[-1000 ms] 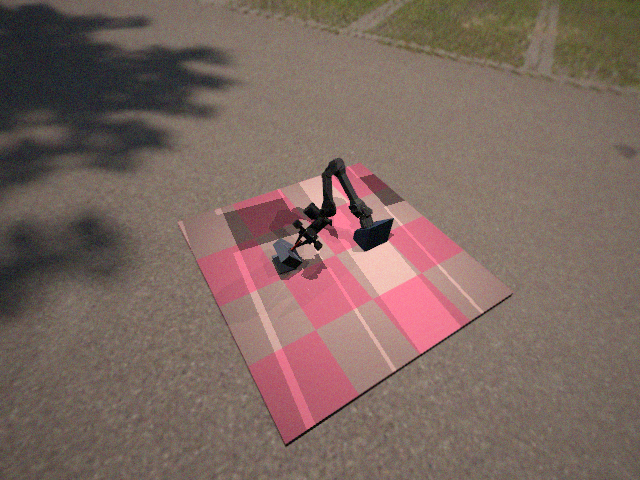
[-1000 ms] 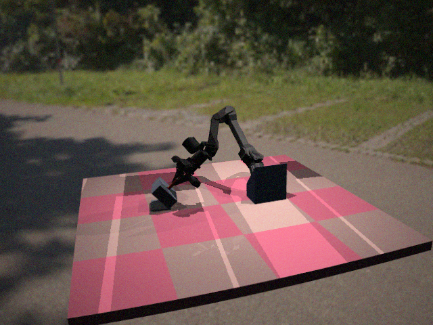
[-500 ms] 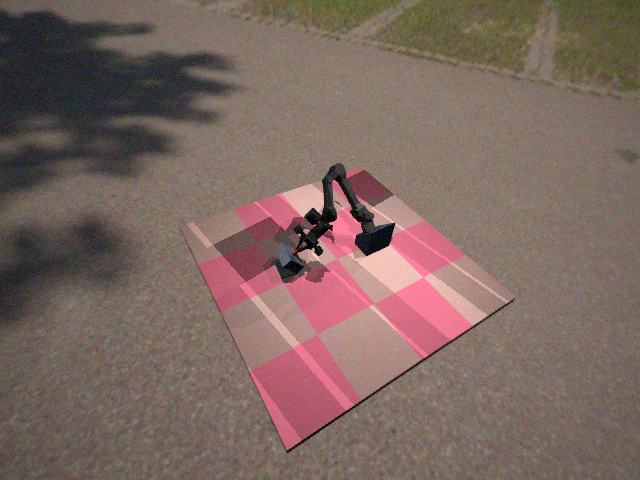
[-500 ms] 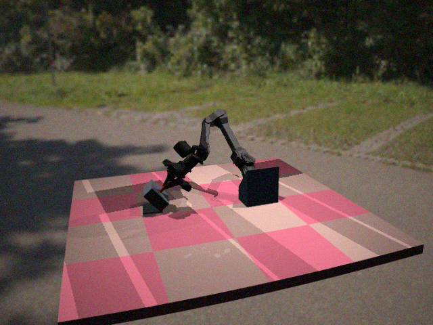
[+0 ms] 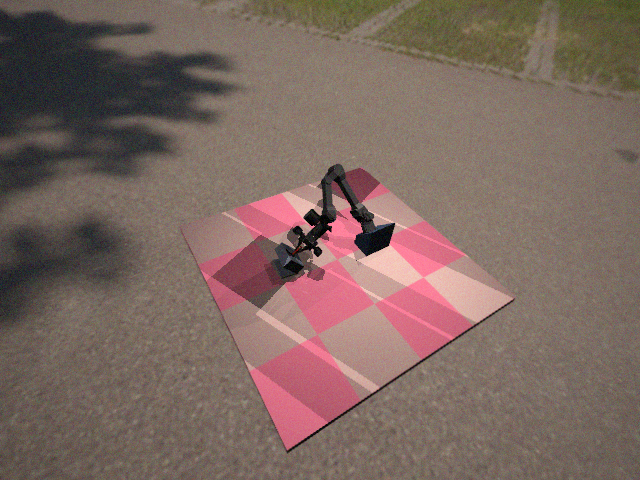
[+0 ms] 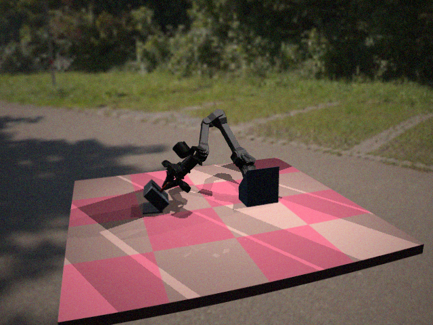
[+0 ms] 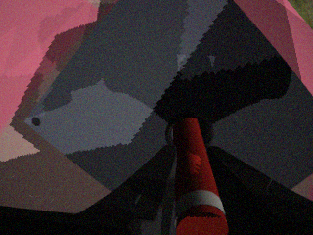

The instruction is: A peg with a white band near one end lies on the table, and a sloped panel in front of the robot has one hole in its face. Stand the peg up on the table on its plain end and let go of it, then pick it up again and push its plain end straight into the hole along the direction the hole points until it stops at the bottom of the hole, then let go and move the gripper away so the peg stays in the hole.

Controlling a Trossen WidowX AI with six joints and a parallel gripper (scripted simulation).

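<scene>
My gripper tip is now 1 cm below the peg and 1 cm past it. Round my gripper tip: sloped panel (3 cm below, 3 cm ahead, 1 cm to the right).
</scene>
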